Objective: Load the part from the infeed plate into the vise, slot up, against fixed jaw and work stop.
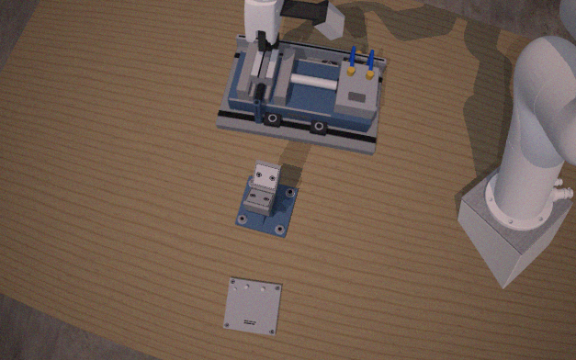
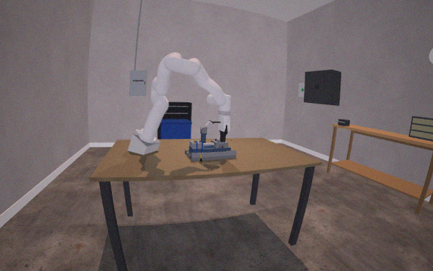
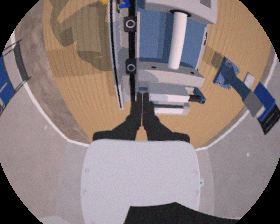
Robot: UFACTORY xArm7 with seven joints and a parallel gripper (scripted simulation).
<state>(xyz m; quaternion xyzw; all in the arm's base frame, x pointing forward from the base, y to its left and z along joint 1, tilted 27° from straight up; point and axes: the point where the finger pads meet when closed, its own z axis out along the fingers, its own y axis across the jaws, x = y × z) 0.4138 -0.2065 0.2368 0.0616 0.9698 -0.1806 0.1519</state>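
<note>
The part lies 10 mm ahead of my hand, 40 mm to the left of it and 20 mm below it. The rest, counted from my hand: fixed jaw: 40 mm ahead, 40 mm to the left, 40 mm below; work stop: 20 mm ahead, 90 mm to the left, 30 mm below; moving jaw: 30 mm behind, 50 mm to the left, 40 mm below.
</note>
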